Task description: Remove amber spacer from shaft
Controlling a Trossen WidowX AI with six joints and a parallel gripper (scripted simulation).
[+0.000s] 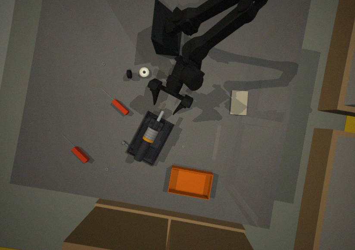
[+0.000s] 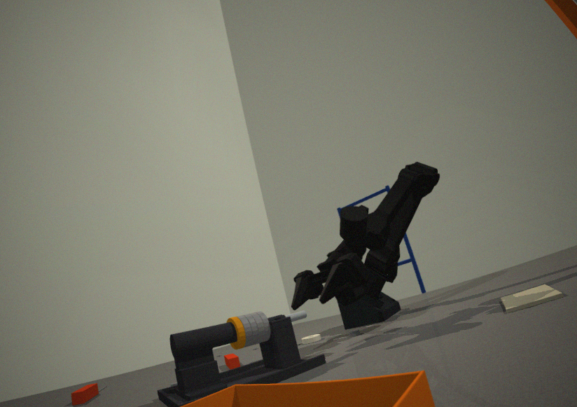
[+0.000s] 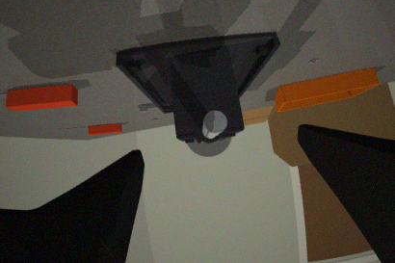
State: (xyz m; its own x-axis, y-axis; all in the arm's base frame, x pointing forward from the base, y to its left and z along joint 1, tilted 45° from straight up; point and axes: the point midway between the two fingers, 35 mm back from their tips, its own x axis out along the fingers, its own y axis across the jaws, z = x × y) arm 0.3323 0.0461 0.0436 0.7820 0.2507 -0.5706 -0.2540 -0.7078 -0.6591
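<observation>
Now: the shaft 10 cm ahead of my gripper tip, 3 cm to the right of it and 1 cm below it. From my gripper tip the other things lie so: beige plate (35 cm to the left, 12 cm behind, 9 cm below); black ring (21 cm to the right, 13 cm behind, 7 cm below); amber spacer (14 cm ahead, 4 cm to the right, 2 cm below).
</observation>
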